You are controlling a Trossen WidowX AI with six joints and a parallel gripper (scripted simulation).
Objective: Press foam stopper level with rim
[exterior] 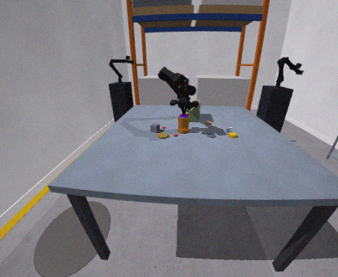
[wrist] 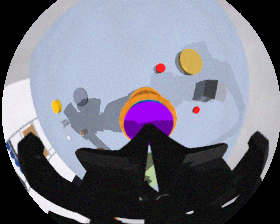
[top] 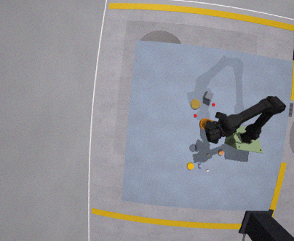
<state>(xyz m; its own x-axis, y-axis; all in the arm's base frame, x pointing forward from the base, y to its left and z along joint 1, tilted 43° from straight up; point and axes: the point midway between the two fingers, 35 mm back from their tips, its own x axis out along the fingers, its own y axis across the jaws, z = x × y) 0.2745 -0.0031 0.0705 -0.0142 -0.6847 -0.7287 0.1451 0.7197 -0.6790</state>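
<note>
My hand is 50 mm above the purple foam stopper. The rest, counted from my hand: grey disc: 50 mm ahead, 190 mm to the left, 150 mm below; grey cube: 20 mm ahead, 210 mm to the right, 130 mm below; small piece: 170 mm behind, 200 mm to the left, 150 mm below.
</note>
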